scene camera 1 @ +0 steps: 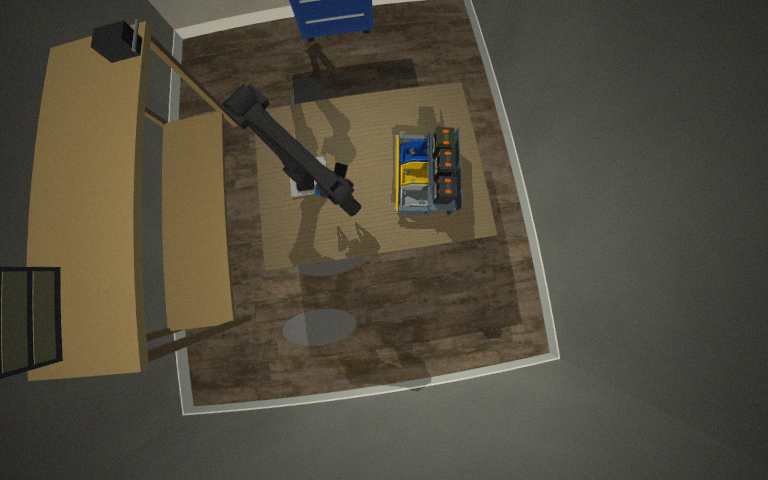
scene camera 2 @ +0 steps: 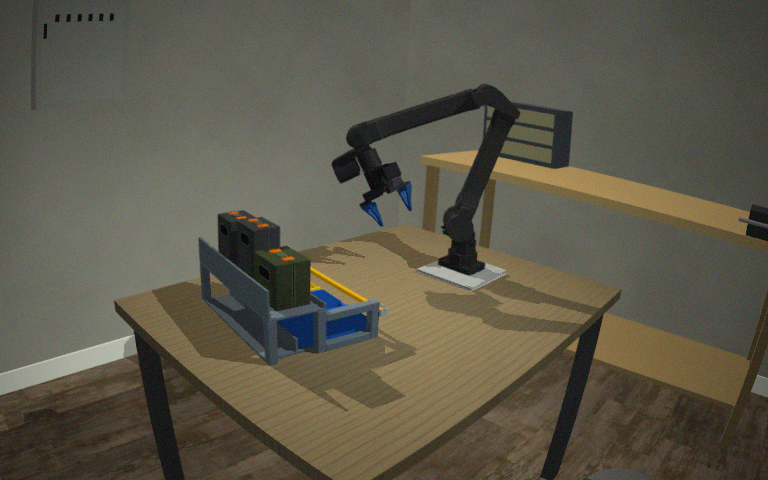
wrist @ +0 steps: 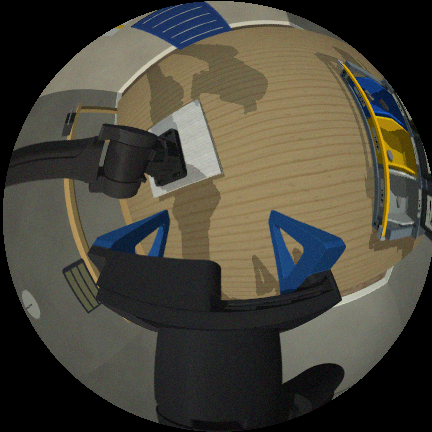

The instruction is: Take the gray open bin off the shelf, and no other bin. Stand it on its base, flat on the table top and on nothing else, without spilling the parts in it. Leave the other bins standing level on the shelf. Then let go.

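Where they show: gripper, fingertip midpoint: (scene camera 2: 396,218) (wrist: 218,215); arm's base, link origin: (scene camera 1: 305,179) (scene camera 2: 461,266) (wrist: 167,157).
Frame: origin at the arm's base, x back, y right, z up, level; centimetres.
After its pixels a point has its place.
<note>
The gray open bin (scene camera 1: 415,195) @(z -0.5, x -54.0, y 15.4 cm) (wrist: 401,197) @(z -0.6, x -59.3, y 18.8 cm) stands in the low shelf (scene camera 2: 235,278) @(z 12.2, x -73.9, y 4.6 cm) (wrist: 400,233) @(z 7.1, x -49.3, y 23.5 cm), at the end of the front row, with small parts in it. The yellow bin (scene camera 1: 415,173) @(z -0.5, x -55.7, y 4.0 cm) (wrist: 398,145) stands beside it in the middle, and the blue bin (scene camera 1: 414,151) @(z 1.1, x -56.6, y -7.2 cm) (wrist: 378,98) stands at the other end. In scene camera 2 the gray bin is hidden. My gripper (scene camera 2: 396,217) @(z 14.0, x -15.7, y 12.6 cm) (wrist: 218,215) @(z 14.0, x -15.7, y 12.6 cm) is open and empty, fingers angled down, high above the table top (scene camera 2: 481,350) @(z -1.4, x -37.6, y -33.5 cm) between the arm base and the shelf. In scene camera 1 its fingers are mostly hidden beneath the arm.
A green case (scene camera 1: 445,138) @(z 18.4, x -67.2, y -2.7 cm) (scene camera 2: 291,280) @(z 14.7, x -68.7, y -8.2 cm) and two dark cases (scene camera 1: 446,189) @(z 20.8, x -62.8, y 20.8 cm) (scene camera 2: 258,243) @(z 18.8, x -68.0, y 4.2 cm) stand on the raised rear part of the shelf. A yellow bar (scene camera 2: 339,284) @(z 5.2, x -46.2, y 2.2 cm) (wrist: 382,150) @(z 4.8, x -44.9, y 7.9 cm) runs along the shelf's front. The arm's base plate (scene camera 2: 436,273) @(z -0.3, x -9.9, y 1.5 cm) (wrist: 202,135) @(z -0.3, x -9.8, y -1.2 cm) lies on the table. A wooden bench (scene camera 1: 84,198) stands behind the arm.
</note>
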